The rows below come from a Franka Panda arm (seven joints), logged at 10 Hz.
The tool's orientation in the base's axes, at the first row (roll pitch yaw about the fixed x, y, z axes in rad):
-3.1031 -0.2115 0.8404
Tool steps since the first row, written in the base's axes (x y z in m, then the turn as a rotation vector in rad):
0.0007 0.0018 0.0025 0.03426 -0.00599 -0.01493
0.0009 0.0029 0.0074 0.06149 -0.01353 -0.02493
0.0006 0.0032 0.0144 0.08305 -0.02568 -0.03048
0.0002 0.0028 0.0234 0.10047 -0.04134 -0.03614
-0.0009 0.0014 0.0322 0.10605 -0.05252 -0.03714
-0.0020 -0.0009 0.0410 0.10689 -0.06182 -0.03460
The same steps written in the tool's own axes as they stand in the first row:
0.0023 -0.0008 -0.0020 0.01485 0.03021 0.01731
0.0043 -0.0015 -0.0066 0.02502 0.05598 0.02874
0.0057 -0.0022 -0.0134 0.02907 0.08038 0.03435
0.0071 -0.0026 -0.0223 0.02784 0.10400 0.03897
0.0072 -0.0028 -0.0313 0.02313 0.11561 0.03853
0.0066 -0.0024 -0.0404 0.01744 0.12228 0.03445

